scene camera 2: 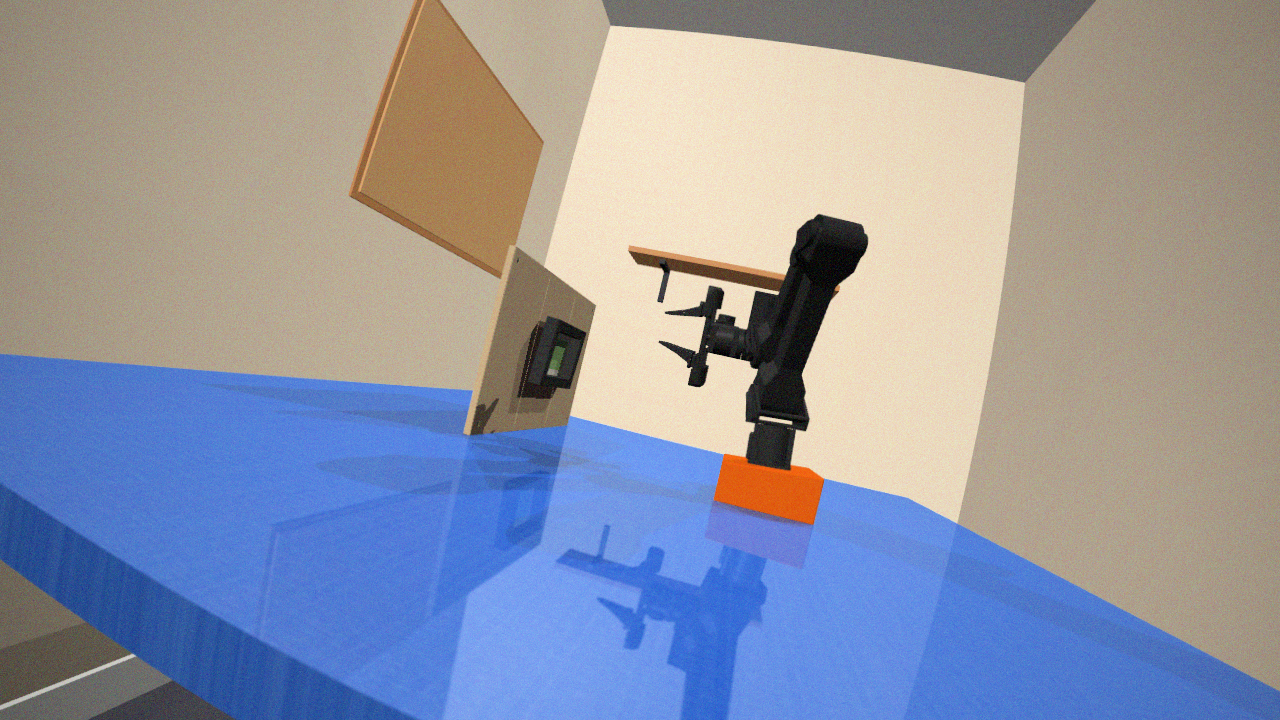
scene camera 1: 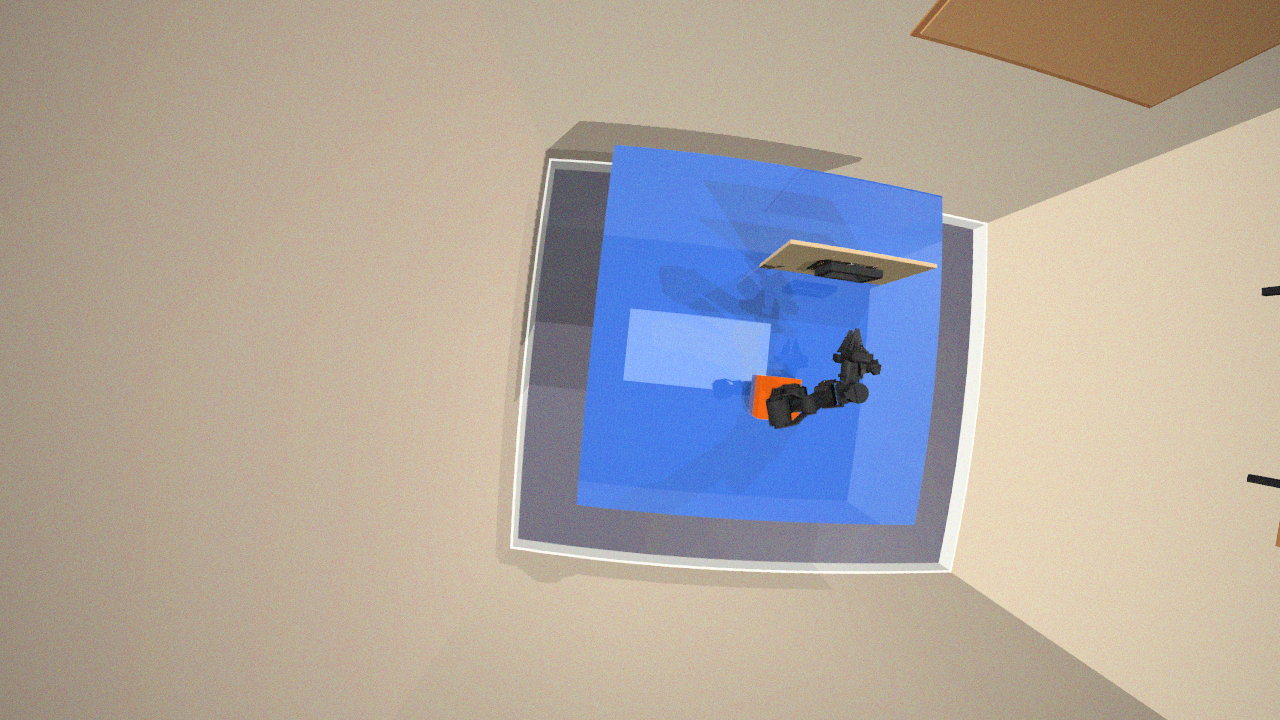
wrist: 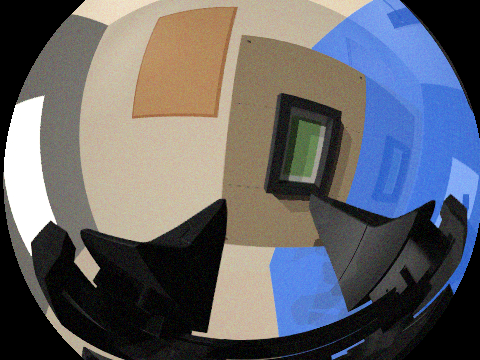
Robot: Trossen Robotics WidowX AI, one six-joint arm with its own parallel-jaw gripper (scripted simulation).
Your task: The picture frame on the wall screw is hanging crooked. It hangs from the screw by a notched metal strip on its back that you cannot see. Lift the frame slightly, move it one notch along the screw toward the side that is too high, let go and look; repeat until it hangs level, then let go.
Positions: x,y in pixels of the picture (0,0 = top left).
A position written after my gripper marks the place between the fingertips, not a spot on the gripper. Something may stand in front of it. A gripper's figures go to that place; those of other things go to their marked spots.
My gripper (scene camera 2: 661,327) is 0.97 m from the lens. A picture frame (scene camera 2: 560,346): 1.06 m from the lens.
